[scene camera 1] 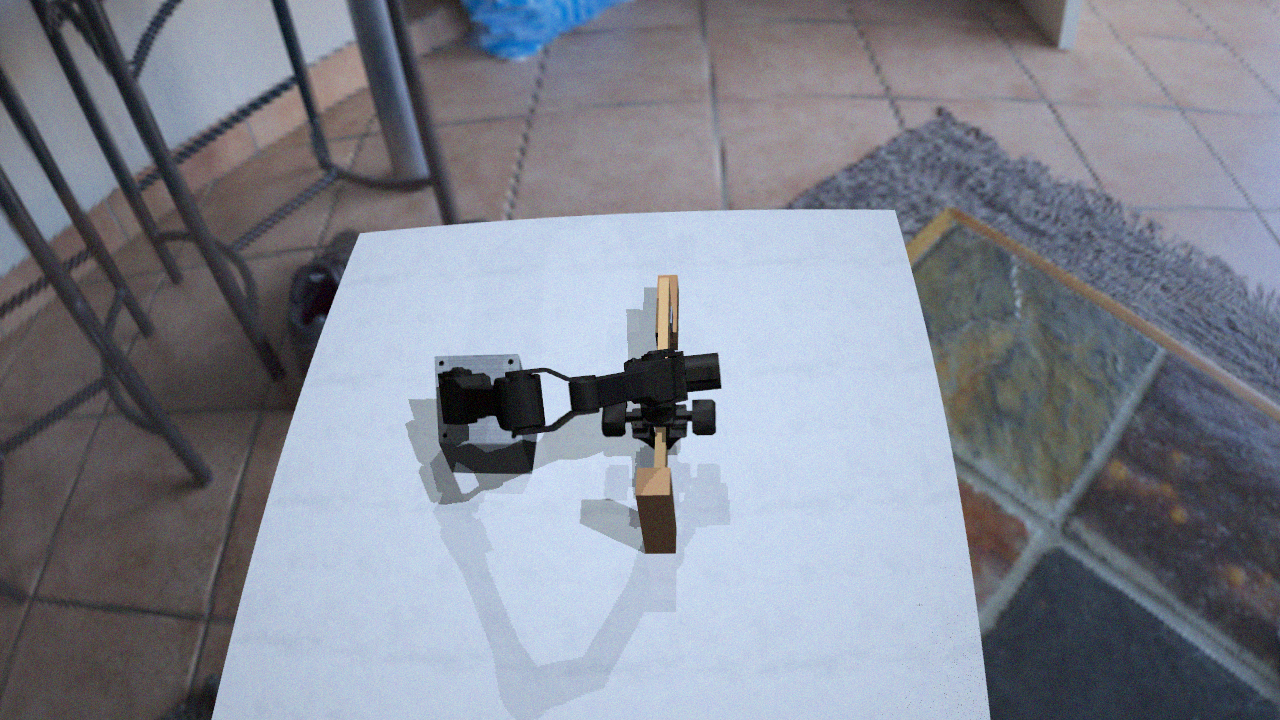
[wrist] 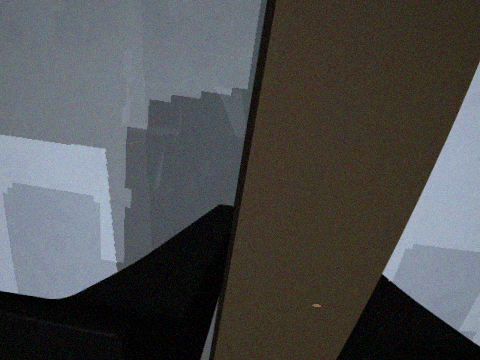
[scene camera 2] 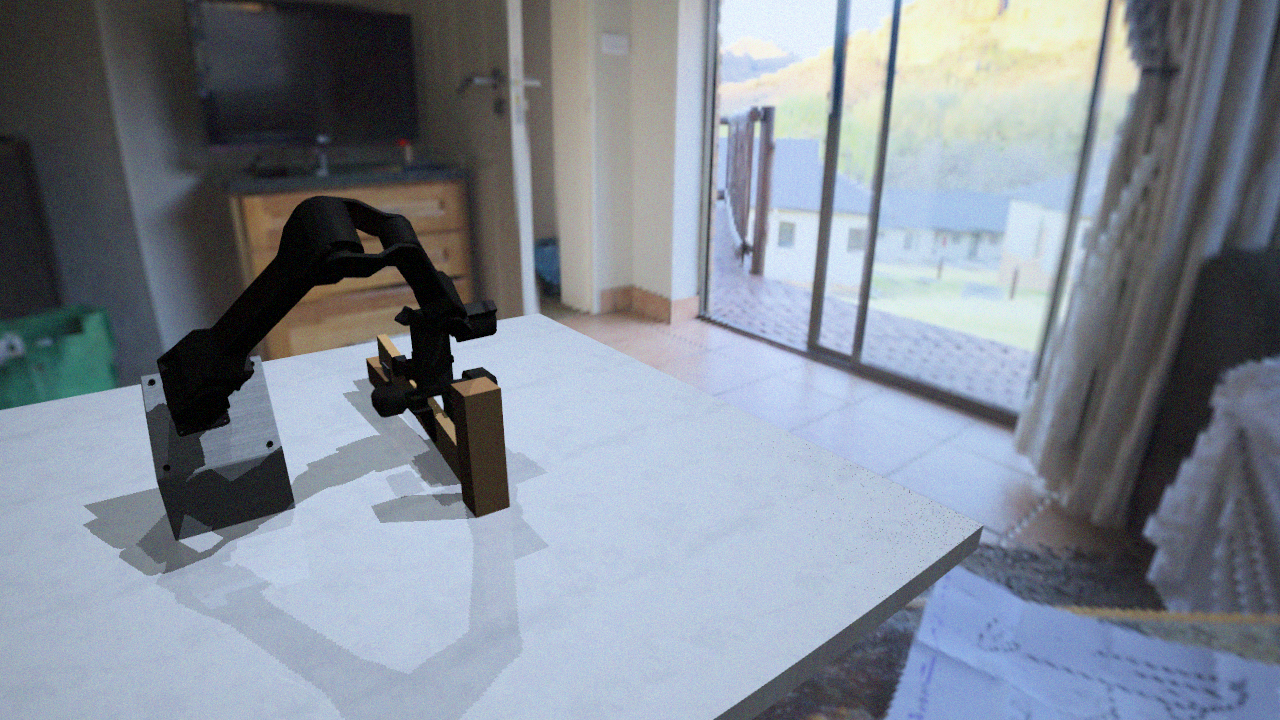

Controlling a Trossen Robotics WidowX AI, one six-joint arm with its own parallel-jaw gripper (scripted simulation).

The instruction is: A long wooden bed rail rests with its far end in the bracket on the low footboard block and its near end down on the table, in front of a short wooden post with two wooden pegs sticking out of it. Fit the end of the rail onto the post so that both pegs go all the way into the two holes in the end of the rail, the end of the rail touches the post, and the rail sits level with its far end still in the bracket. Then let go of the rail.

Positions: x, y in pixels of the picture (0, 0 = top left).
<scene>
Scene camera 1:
my gripper: 662, 447
long wooden rail: 664, 314
short wooden post: 654, 496
</scene>
